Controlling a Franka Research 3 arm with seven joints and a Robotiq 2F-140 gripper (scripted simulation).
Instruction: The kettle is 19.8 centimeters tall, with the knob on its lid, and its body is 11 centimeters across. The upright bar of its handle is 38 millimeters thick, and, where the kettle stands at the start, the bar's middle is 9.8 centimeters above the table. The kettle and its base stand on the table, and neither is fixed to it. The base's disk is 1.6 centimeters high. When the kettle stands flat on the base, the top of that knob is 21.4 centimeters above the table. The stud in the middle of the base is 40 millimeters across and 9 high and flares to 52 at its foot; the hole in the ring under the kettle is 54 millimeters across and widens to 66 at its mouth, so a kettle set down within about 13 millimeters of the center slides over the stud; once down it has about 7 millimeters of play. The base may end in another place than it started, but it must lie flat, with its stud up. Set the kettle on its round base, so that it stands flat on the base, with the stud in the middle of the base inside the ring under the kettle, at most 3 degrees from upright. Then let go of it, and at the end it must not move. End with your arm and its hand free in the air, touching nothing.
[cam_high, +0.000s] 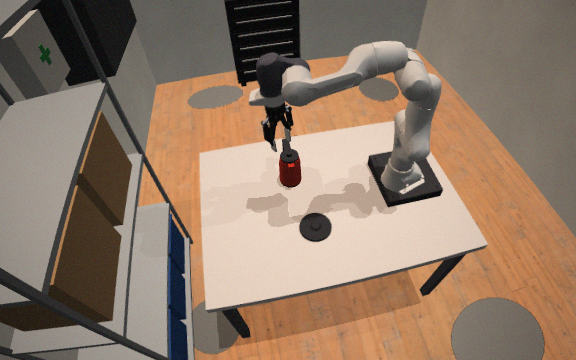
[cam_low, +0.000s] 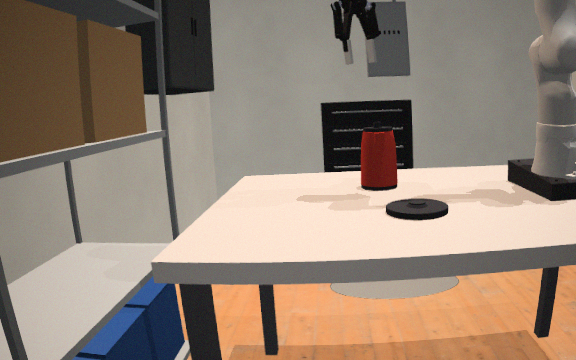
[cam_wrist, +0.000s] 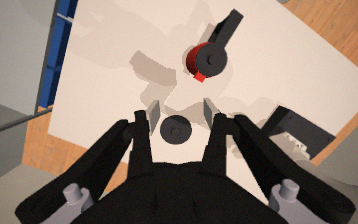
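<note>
The red kettle is 6 cm behind my hand, 14 cm to the right of it and 30 cm below it. Also, from my hand: black round base 9 cm behind, 21 cm to the left, 38 cm below.
</note>
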